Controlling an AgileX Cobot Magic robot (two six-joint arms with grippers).
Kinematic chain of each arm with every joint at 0, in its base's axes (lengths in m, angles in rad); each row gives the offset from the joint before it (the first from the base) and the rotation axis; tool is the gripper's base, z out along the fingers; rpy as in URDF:
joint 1: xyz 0 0 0.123 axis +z
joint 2: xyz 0 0 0 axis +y
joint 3: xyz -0.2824 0 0.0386 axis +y
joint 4: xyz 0.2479 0 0.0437 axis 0.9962 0 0.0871
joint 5: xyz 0 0 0 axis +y
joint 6: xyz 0.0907 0 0.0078 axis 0.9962 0 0.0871
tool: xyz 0 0 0 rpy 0 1.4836 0
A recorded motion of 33 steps. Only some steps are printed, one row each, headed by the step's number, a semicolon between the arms.
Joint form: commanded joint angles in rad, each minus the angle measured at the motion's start. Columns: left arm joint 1, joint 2, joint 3, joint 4, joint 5, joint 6; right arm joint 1, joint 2, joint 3, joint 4, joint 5, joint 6.
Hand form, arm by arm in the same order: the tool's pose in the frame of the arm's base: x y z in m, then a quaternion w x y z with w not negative. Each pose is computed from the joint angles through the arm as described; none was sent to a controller.
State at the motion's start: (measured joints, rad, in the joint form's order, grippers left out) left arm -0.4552 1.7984 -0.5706 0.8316 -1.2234 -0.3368; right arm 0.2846 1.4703 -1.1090 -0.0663 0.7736 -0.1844
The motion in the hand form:
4: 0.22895 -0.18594 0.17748 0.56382 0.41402 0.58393 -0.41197; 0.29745 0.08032 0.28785 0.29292 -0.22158 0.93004 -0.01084
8: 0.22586 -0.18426 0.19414 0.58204 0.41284 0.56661 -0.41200; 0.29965 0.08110 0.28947 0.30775 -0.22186 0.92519 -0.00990
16: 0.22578 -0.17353 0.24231 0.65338 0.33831 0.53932 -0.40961; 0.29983 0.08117 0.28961 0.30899 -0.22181 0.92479 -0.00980
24: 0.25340 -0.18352 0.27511 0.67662 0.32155 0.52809 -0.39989; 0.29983 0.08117 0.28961 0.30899 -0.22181 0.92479 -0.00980
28: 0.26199 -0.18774 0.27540 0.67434 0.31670 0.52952 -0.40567; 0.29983 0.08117 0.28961 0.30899 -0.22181 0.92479 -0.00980
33: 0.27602 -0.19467 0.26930 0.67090 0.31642 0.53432 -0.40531; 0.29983 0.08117 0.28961 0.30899 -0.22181 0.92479 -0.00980
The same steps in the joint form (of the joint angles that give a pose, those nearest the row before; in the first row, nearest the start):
4: -0.0070 -0.0416 0.0010 0.0203 0.0024 -0.0259; -0.0076 -0.0018 -0.0071 -0.0023 -0.0603 0.0318
8: -0.0070 -0.0995 0.0010 0.0181 0.0023 -0.0382; -0.0076 -0.0018 -0.0071 -0.0023 -0.0915 0.0300
16: -0.0070 -0.2453 -0.0065 -0.1382 0.0023 -0.0857; -0.0076 -0.0018 -0.0071 -0.0023 -0.0942 0.0301
24: -0.0070 -0.2374 -0.1677 -0.1579 0.0962 -0.1462; -0.0076 -0.0018 -0.0071 -0.0023 -0.0942 0.0301
28: -0.0070 -0.2066 -0.2047 -0.1579 0.0982 -0.1653; -0.0076 -0.0018 -0.0071 -0.0023 -0.0942 0.0301
33: -0.0070 -0.1463 -0.2549 -0.1579 0.1004 -0.1653; -0.0076 -0.0018 -0.0071 -0.0023 -0.0942 0.0301

